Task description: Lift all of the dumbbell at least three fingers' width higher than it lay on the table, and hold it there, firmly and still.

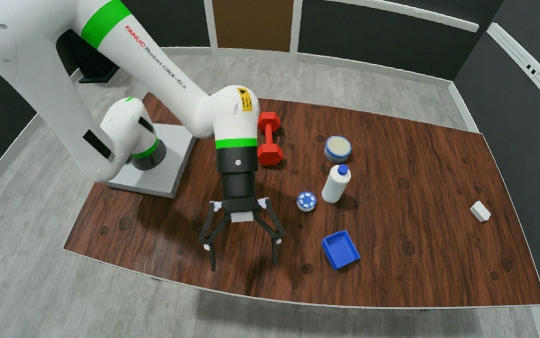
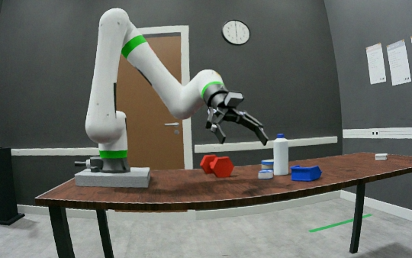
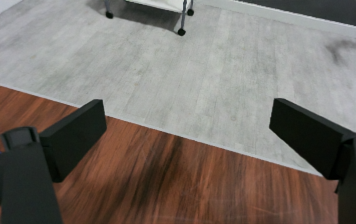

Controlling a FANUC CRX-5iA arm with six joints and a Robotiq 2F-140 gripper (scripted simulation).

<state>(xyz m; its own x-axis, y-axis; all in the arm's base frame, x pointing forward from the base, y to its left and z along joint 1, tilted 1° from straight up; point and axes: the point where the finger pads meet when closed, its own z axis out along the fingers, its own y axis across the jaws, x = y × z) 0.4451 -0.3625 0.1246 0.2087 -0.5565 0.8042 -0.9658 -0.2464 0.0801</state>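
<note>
The red dumbbell is 490 mm to the left of my hand and 120 mm below it. Also, from my hand: blue tray 270 mm ahead, 90 mm to the left, 140 mm below; then blue-and-white bowl 270 mm ahead, 490 mm to the left, 140 mm below; then small blue-and-white disc 160 mm ahead, 260 mm to the left, 150 mm below.
</note>
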